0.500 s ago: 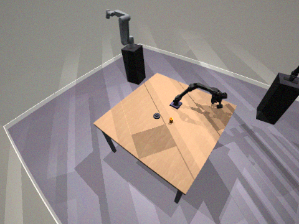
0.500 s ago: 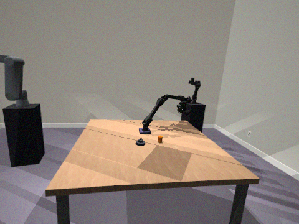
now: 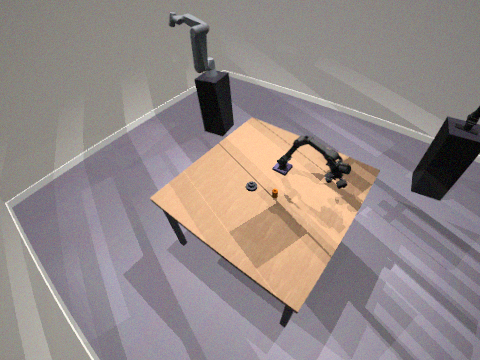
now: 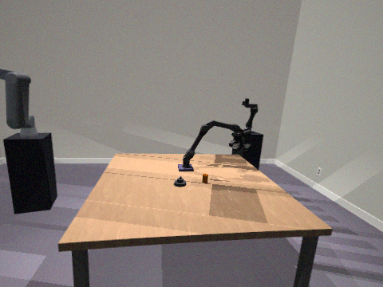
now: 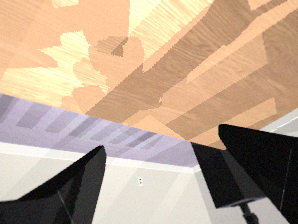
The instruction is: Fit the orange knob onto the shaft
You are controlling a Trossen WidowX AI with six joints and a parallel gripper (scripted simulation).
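Right now my gripper tip is 19 cm short of the orange knob, 41 cm to the left of it and 13 cm above it. Also, from my gripper tip: dark D-shaped shaft: 19 cm ahead, 60 cm to the right, 13 cm below.
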